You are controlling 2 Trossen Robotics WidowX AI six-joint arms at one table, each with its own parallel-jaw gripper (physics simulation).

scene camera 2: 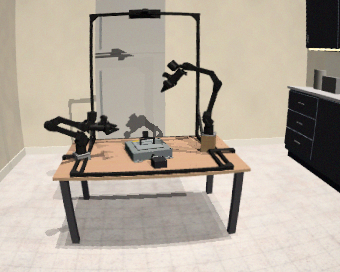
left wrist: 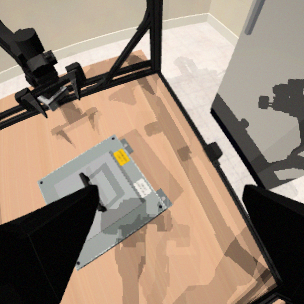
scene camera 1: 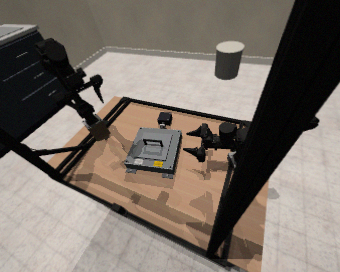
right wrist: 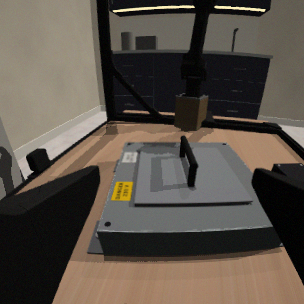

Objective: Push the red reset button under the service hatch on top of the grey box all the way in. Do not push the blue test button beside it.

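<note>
The grey box (scene camera 1: pixel 134 151) (scene camera 2: pixel 132 150) (left wrist: pixel 95 245) (right wrist: pixel 165 217) sits on the table. Its service hatch (left wrist: pixel 70 182) (right wrist: pixel 220 175) lies flat over the top, with a black handle (left wrist: pixel 101 204) (right wrist: pixel 189 162) standing up. The red and blue buttons do not show in any view. My right gripper (scene camera 1: pixel 186 141) (scene camera 2: pixel 117 128) (left wrist: pixel 62 107) (right wrist: pixel 177 174) is open and empty, beside the box on its yellow-label side, apart from it. My left gripper (scene camera 2: pixel 162 91) (left wrist: pixel 171 192) is open and empty, high above the table.
A small black block (scene camera 1: pixel 164 118) (scene camera 2: pixel 159 161) stands close to the box. A brown block (scene camera 1: pixel 98 131) (scene camera 2: pixel 208 142) (right wrist: pixel 191 112) is at the left arm's base. Black frame rails edge the table, with tall posts. A grey bin (scene camera 1: pixel 227 62) stands on the floor.
</note>
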